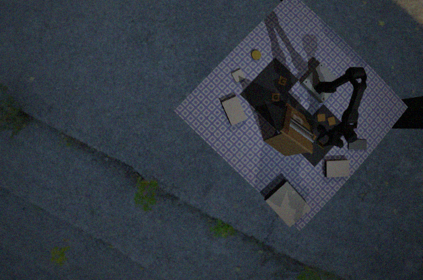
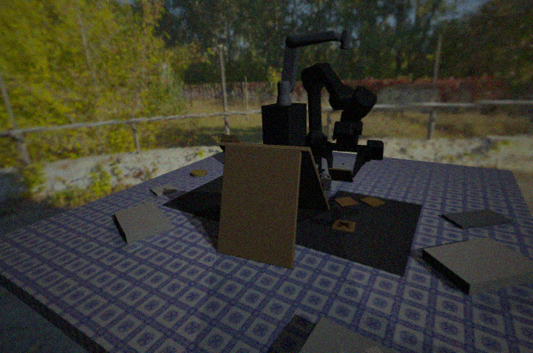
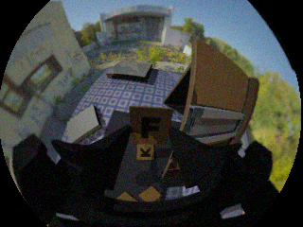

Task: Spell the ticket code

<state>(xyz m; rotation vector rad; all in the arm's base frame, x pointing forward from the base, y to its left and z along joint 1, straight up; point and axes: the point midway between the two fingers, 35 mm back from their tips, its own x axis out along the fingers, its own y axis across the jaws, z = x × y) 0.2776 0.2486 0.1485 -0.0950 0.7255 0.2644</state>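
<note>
My gripper tip is 6 cm short of the brown letter board, 16 cm to the left of it and 7 cm above it. The rest, counted from my gripper tip: letter tile marked g 2 cm behind, 40 cm to the right, 17 cm below; letter tile marked f right at my gripper tip; dark mat 10 cm behind, 24 cm to the right, 17 cm below.
</note>
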